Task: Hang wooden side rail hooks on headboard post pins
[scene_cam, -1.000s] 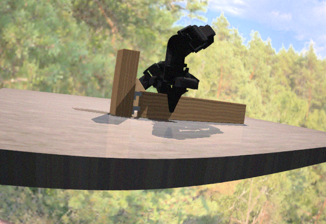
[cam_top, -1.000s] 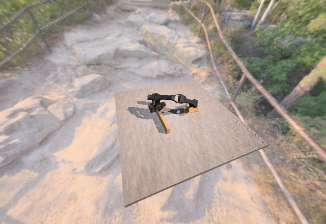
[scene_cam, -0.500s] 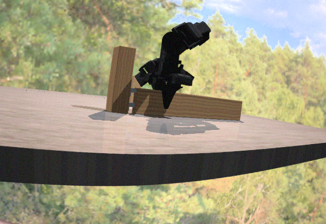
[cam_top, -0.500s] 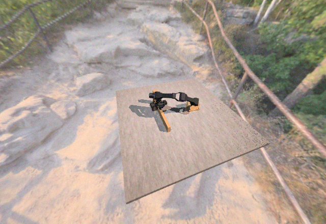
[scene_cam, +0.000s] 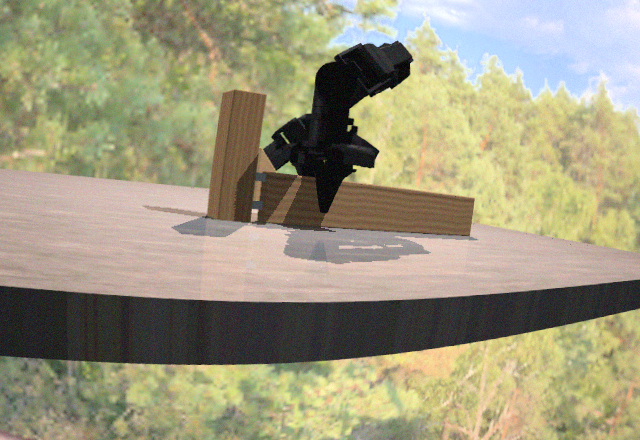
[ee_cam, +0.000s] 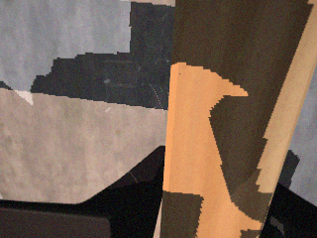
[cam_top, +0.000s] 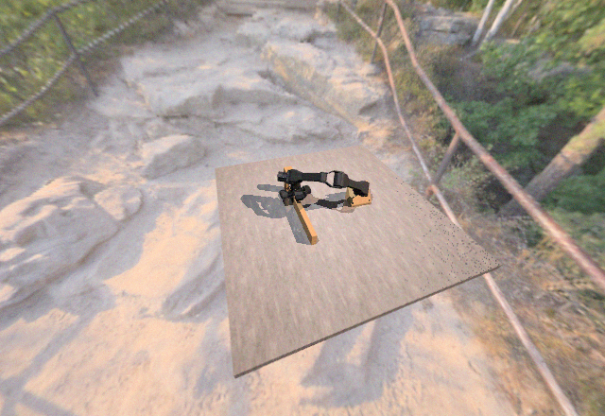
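Right now the headboard post is 14 cm to the right of my gripper tip and 6 cm above it.
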